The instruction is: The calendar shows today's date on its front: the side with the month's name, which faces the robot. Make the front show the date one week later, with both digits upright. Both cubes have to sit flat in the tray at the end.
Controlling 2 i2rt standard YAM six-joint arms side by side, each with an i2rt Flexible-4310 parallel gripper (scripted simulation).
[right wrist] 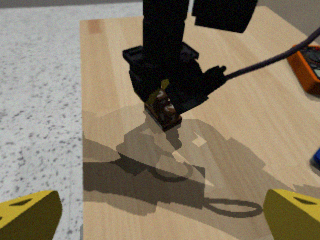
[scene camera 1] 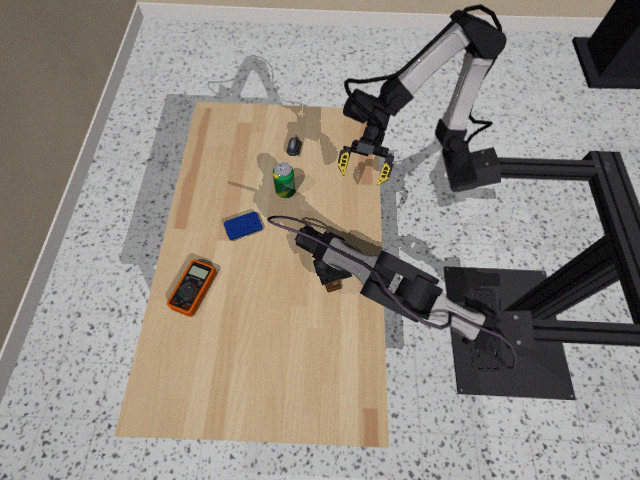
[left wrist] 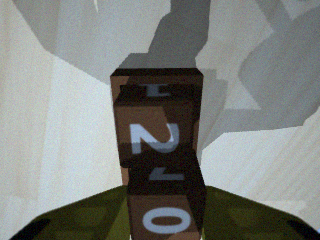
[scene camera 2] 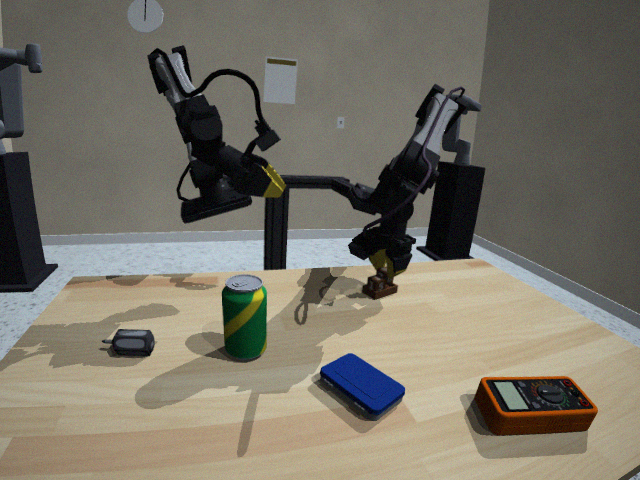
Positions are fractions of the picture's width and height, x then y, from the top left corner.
Observation:
In view: the left gripper (scene camera 2: 0.60, 0.57), the right gripper (scene camera 2: 0.44, 0.40), a brown tray (left wrist: 0.60, 0.32), a brown cube (left wrist: 0.48, 0.51), a blue case (scene camera 2: 0.58, 0.82) and a dark mouse-like object (scene camera 2: 0.20, 0.71).
The blue case shows as well in scene camera 1 (scene camera 1: 0.39, 0.47). The left gripper shows as well in the right wrist view (right wrist: 0.49, 0.41) and in the left wrist view (left wrist: 0.52, 0.81). The right gripper shows as well in the right wrist view (right wrist: 0.51, 0.83) and in scene camera 1 (scene camera 1: 0.56, 0.38). The left wrist view misses the blue case: it is out of frame. The right wrist view does not show the dark mouse-like object: it is out of frame.

